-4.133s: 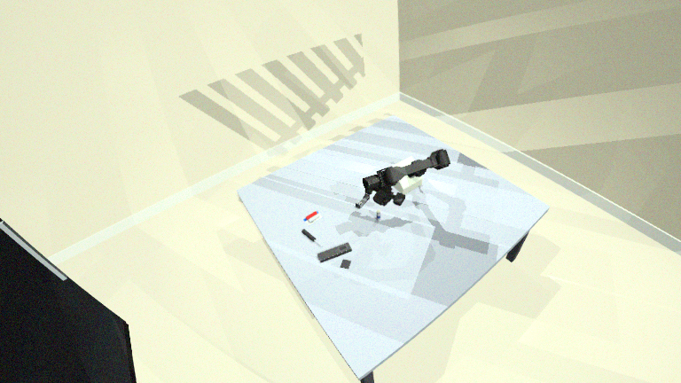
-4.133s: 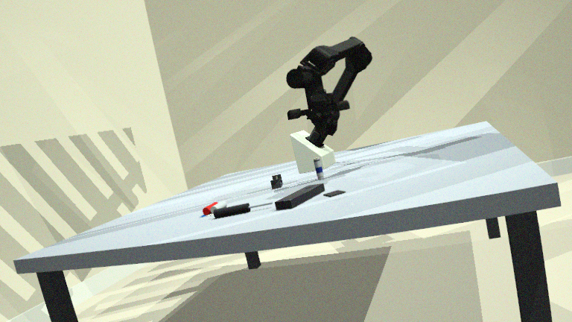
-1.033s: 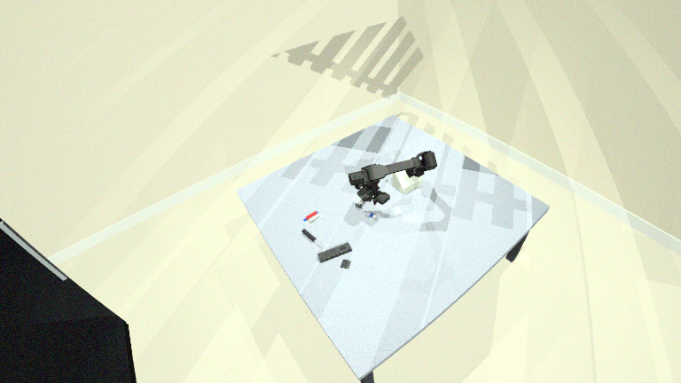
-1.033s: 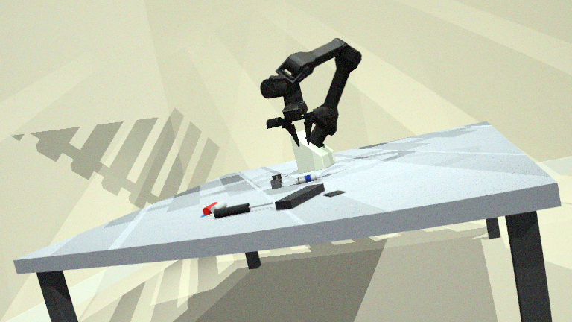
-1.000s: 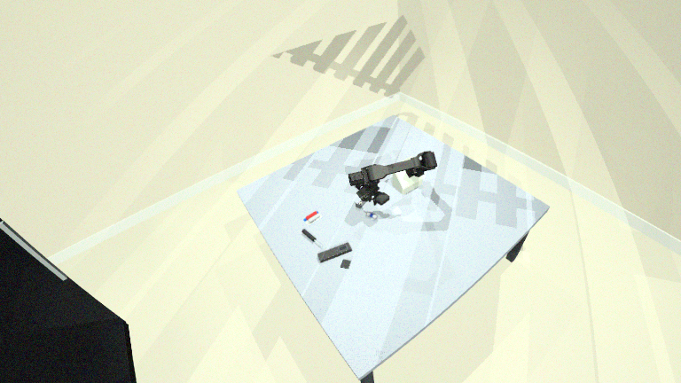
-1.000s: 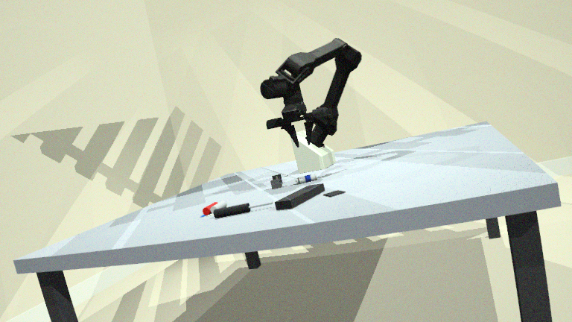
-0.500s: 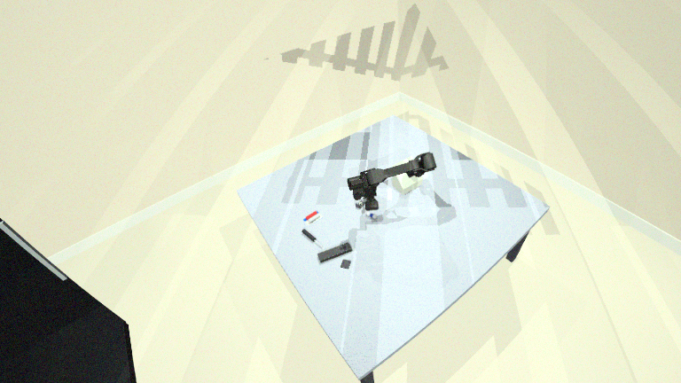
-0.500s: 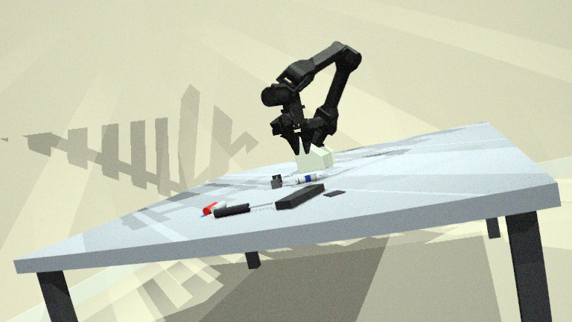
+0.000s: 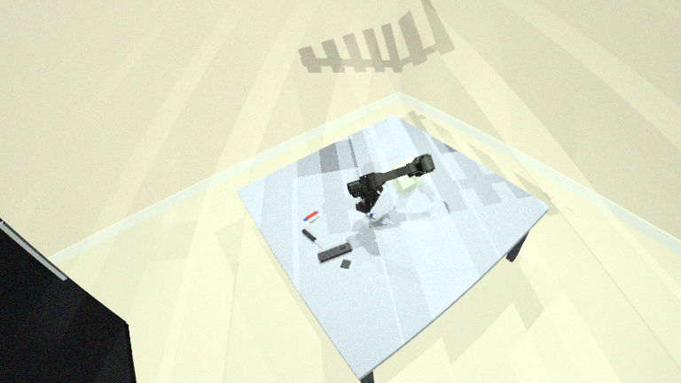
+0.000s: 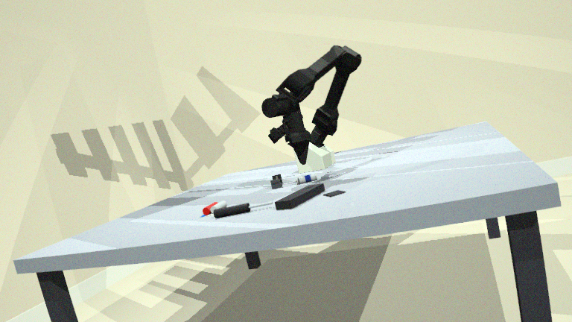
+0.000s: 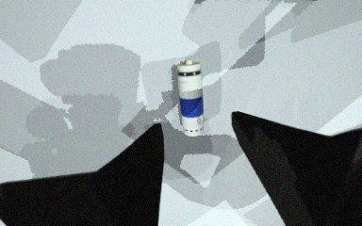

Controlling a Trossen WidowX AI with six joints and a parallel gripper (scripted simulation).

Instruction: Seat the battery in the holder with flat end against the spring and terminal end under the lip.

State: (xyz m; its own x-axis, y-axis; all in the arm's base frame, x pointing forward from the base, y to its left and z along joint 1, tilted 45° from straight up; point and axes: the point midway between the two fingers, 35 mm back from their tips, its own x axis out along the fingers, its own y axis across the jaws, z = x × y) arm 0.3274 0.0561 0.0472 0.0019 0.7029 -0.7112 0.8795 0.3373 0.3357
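Now: the grey battery 5 cm below my gripper tip. From my gripper tip the other things lie so: black-handled screwdriver (32 cm ahead, 5 cm below, 4 cm to the right); then black remote control (27 cm ahead, 9 cm to the left, 4 cm below); then black battery door (26 cm ahead, 17 cm to the left, 6 cm below).
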